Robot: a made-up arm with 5 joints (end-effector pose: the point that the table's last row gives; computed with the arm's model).
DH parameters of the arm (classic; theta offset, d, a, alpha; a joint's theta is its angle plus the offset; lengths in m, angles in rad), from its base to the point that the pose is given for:
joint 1: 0 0.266 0 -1.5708
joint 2: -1.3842 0 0.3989 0
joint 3: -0.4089 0 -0.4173 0
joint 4: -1.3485 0 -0.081 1.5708
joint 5: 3.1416 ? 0 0
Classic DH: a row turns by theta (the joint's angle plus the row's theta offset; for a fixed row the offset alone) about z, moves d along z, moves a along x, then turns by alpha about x.
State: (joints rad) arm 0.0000 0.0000 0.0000 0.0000 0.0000
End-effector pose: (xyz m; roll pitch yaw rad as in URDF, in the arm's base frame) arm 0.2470 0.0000 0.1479 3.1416 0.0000 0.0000
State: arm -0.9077 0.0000 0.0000 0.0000 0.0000
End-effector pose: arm 0.1520 -0.1947 0.1479 3.1416 0.0000 -0.9077
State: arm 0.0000 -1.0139 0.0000 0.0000 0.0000
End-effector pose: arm 0.2308 0.0000 0.4133 -3.1416 -1.0139 0.0000
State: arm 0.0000 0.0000 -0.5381 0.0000 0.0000
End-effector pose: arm 0.4840 0.0000 0.3087 3.1416 -0.5381 0.0000
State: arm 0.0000 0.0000 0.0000 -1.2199 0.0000
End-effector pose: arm 0.2906 0.0000 0.2916 -3.1416 -1.2199 0.0000
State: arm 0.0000 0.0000 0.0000 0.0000 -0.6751
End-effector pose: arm 0.2470 0.0000 0.1479 3.1416 0.0000 0.6751
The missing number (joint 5, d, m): 0.103
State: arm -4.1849 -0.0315 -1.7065 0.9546 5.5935
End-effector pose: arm -0.2908 0.4992 0.8028 2.5767 -0.5757 2.9594
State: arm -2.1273 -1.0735 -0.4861 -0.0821 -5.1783
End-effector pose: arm -0.1034 -0.1663 0.6936 -1.4915 -0.4646 2.5495
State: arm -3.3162 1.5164 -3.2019 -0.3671 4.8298
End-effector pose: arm -0.8302 0.1464 0.4709 1.0861 -0.1040 -1.6908
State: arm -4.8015 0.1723 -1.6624 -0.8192 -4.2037
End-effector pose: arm 0.0512 0.5726 0.8276 -0.7647 0.3684 0.2700
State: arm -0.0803 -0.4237 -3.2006 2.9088 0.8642
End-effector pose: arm -0.2347 0.0189 0.9470 -2.5575 -0.4400 -1.0788
